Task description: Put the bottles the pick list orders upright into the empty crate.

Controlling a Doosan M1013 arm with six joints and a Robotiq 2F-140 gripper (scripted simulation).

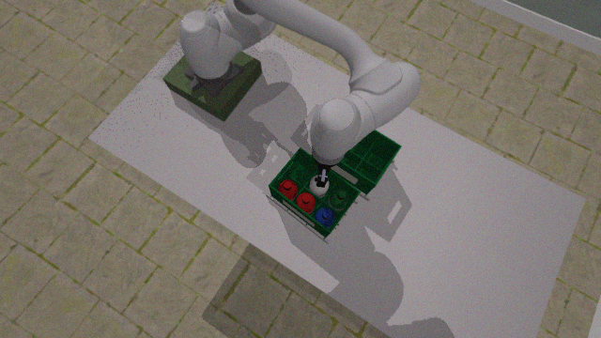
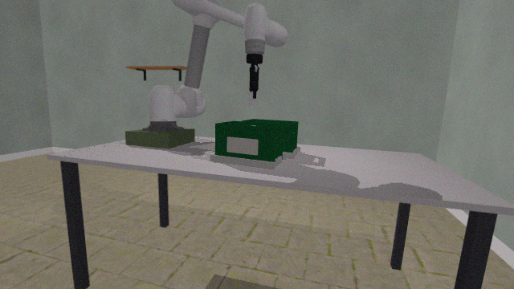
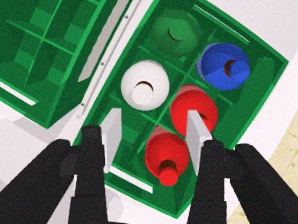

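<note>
My gripper is now 20 mm to the right of the white-capped bottle and 200 mm above it. Also, from my hand: green-capped bottle: 90 mm ahead, 20 mm to the left, 200 mm below; then pick list: 40 mm ahead, 360 mm to the left, 290 mm below; then blue bottle: 90 mm ahead, 70 mm to the right, 200 mm below.
</note>
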